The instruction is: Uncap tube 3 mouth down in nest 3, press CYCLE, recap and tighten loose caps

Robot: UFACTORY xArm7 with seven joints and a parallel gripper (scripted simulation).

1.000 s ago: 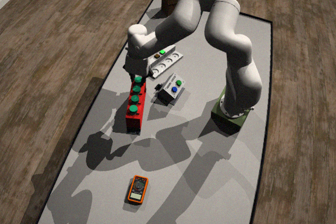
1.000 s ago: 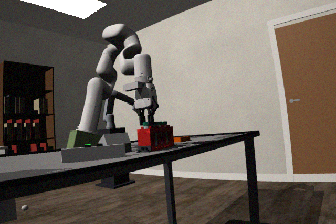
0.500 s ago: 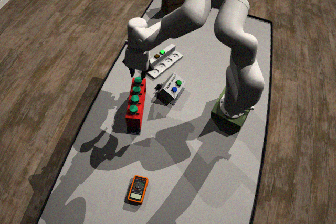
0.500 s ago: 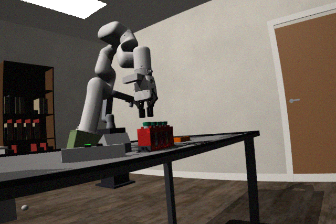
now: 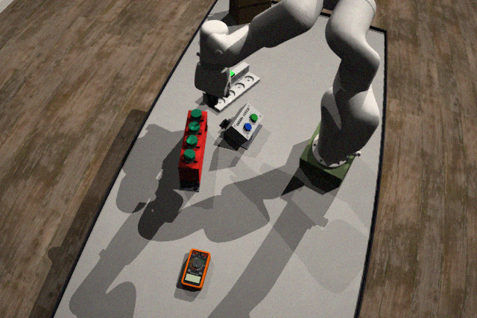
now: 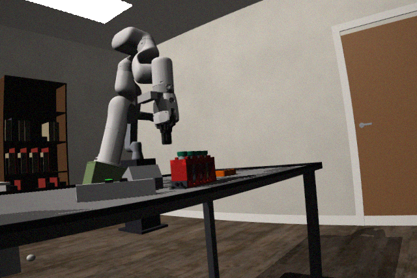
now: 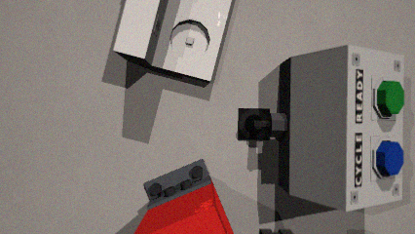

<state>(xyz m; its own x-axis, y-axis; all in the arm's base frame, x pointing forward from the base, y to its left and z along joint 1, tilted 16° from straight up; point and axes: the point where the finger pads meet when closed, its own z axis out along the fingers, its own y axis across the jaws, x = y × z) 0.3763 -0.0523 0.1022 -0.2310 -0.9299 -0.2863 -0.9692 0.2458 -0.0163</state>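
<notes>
The green key is 120 mm behind my hand, 100 mm below it and 60 mm to the right of it. Also, from my hand: blue key (110 mm behind, 100 mm below, 10 mm to the right); then key housing (120 mm below, 100 mm behind, 40 mm to the right); then orange multimeter (480 mm to the left, 160 mm below, 80 mm behind).
</notes>
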